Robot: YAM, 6 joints.
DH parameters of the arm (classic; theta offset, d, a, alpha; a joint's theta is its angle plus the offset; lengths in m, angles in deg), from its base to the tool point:
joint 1: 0 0.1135 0.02 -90
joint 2: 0 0 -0.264 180
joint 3: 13.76 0 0.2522 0
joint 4: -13.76 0 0.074 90
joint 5: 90 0 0 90
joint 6: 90 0.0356 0 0
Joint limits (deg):
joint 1: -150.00..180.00
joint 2: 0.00..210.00
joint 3: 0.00..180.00
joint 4: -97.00..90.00
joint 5: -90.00..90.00
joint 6: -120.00..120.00
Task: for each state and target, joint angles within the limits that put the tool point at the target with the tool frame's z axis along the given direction. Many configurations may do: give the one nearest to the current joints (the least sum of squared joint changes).
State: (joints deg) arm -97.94 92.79 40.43 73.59 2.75 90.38
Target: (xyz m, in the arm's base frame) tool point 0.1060 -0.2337 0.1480 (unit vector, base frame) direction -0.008 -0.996 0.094
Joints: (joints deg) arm -61.80 99.79 16.08 89.85 28.52 90.38
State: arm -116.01 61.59 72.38 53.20 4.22 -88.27
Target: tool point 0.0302 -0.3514 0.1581 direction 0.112 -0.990 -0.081
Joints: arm -85.26 105.58 39.04 61.88 -1.71 -88.27
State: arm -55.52 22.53 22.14 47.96 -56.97 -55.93
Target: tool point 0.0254 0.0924 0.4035 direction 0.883 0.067 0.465
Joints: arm -86.17 0.12 38.43 52.66 -62.29 -55.93
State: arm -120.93 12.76 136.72 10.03 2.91 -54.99
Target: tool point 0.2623 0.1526 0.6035 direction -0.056 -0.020 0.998
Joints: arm -149.88 36.71 140.91 -17.55 0.62 -54.99
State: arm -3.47 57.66 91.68 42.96 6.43 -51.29
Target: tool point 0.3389 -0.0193 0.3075 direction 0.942 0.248 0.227
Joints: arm -5.26 85.94 50.00 49.87 -19.47 -51.29
